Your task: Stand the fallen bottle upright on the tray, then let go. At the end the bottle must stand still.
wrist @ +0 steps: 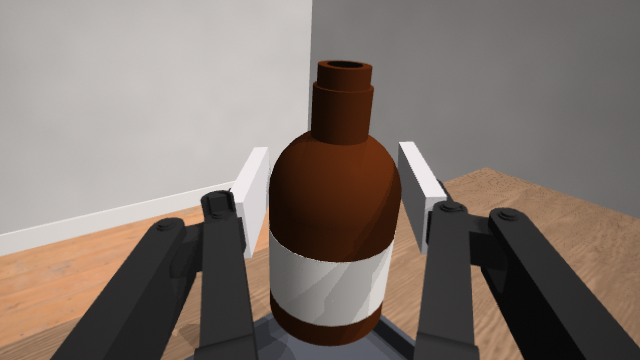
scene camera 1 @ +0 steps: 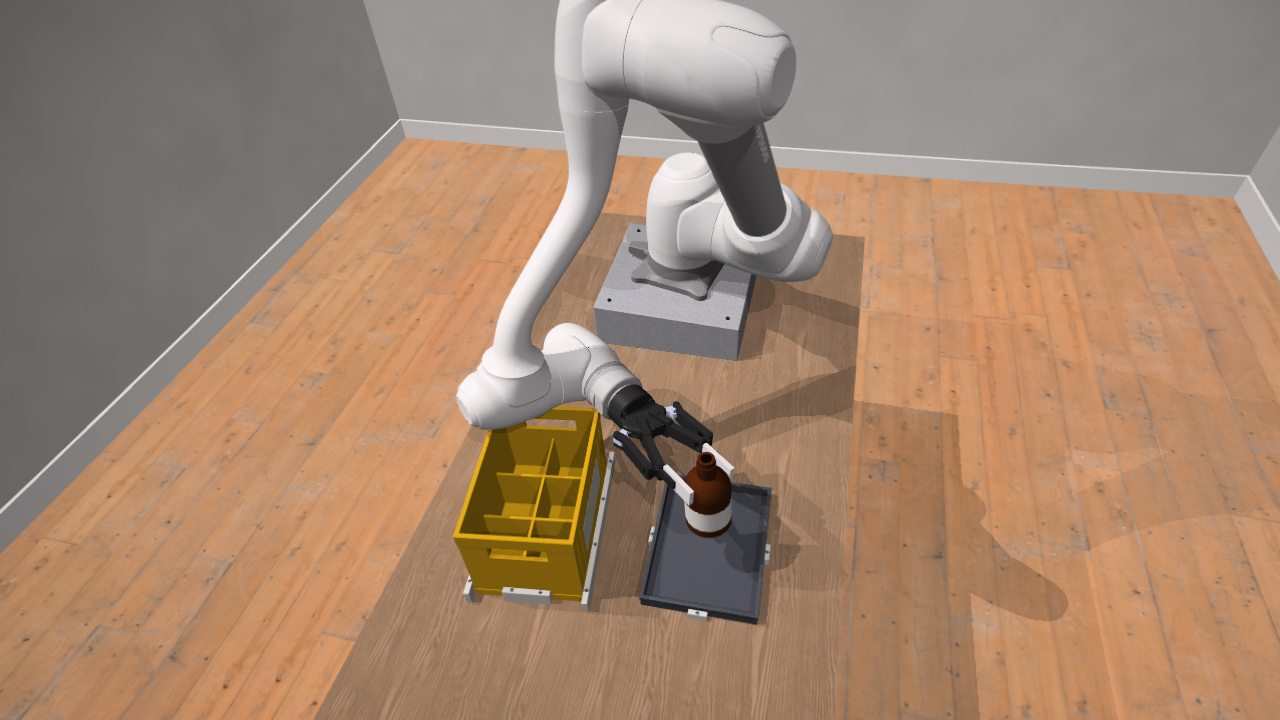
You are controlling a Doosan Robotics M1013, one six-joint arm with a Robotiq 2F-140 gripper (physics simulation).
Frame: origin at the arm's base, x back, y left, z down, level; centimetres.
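Seen in the pictures: gripper, between the fingertips: (wrist: 333, 166) (scene camera 1: 711, 486); arm's base, origin of its link: (scene camera 1: 681, 267).
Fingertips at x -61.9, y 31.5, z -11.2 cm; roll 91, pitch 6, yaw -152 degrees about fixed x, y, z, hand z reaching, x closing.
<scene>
Offsets run from my fingertips to a thing's top centre.
The brown bottle @[dx +0.3, dy -0.8, dz -5.8 cm] (scene camera 1: 708, 520) (wrist: 330, 292) with a white label stands upright, neck up, over the back part of the dark grey tray @[dx +2.3, dy -1.2, dz +18.8 cm] (scene camera 1: 702, 583) (wrist: 295, 352). Its base is at or very close to the tray floor; whether it touches cannot be told for certain. My gripper (scene camera 1: 704, 475) (wrist: 333, 166) reaches in from the back left, tilted low, and is shut on the bottle. Its white finger pads are on both sides of the bottle's shoulder, above the label. The far side of the bottle is hidden.
A yellow crate @[dx -5.5, dy -29.6, dz +3.8 cm] (scene camera 1: 580, 557) with inner dividers stands left of the tray, with light rails at its foot. The robot's wrist hangs over the crate's back edge. The grey robot base block (scene camera 1: 666, 333) is behind. Small light clips are at the tray's sides.
</scene>
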